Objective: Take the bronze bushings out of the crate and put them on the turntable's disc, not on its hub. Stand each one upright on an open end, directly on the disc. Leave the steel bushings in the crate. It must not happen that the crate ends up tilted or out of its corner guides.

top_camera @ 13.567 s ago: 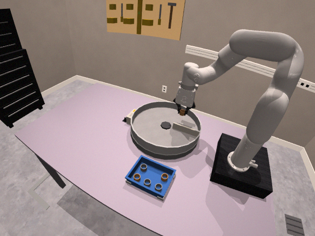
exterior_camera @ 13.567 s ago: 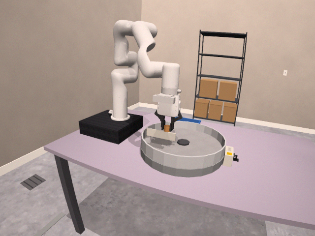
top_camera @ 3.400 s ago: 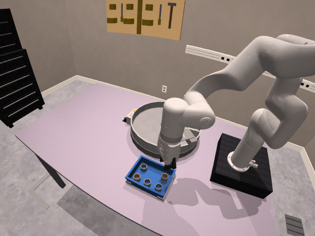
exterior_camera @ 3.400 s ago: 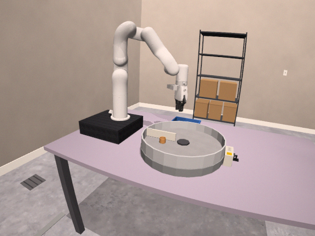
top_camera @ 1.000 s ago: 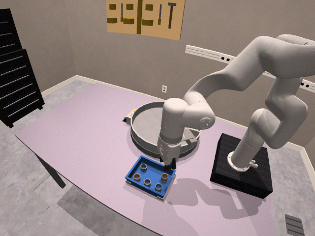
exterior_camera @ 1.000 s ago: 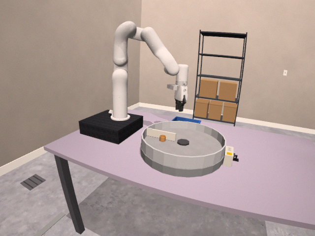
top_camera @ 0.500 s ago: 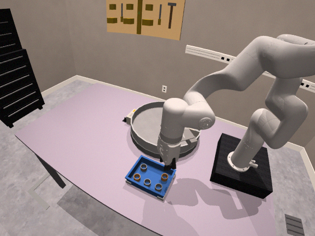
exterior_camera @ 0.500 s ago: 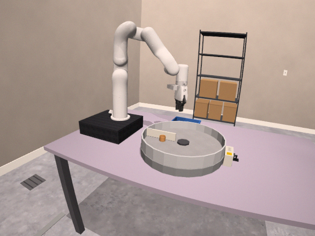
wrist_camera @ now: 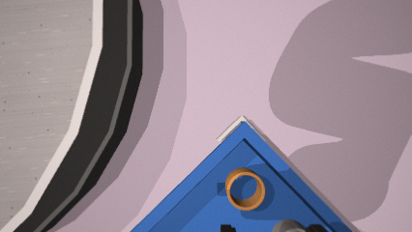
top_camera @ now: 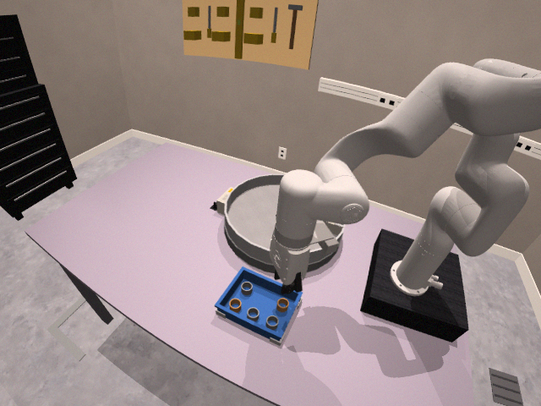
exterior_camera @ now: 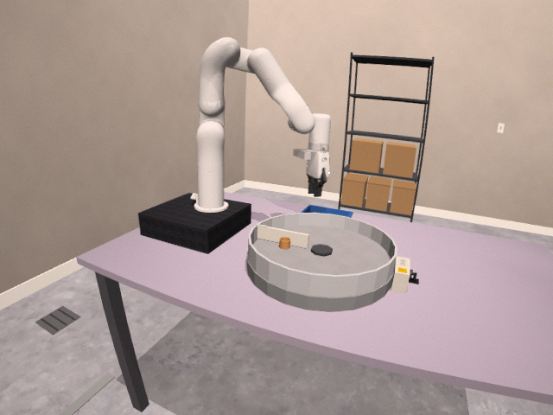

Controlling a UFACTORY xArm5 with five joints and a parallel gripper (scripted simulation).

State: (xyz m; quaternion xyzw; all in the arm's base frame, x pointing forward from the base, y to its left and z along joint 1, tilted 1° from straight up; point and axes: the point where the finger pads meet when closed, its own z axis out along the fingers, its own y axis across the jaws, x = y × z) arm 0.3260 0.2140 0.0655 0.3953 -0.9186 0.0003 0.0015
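Now: the blue crate 50 mm ahead of my hand, 20 mm to the left of it and 120 mm below it. The rest, counted from my hand: turntable disc (120 mm ahead, 310 mm to the right, 90 mm below).
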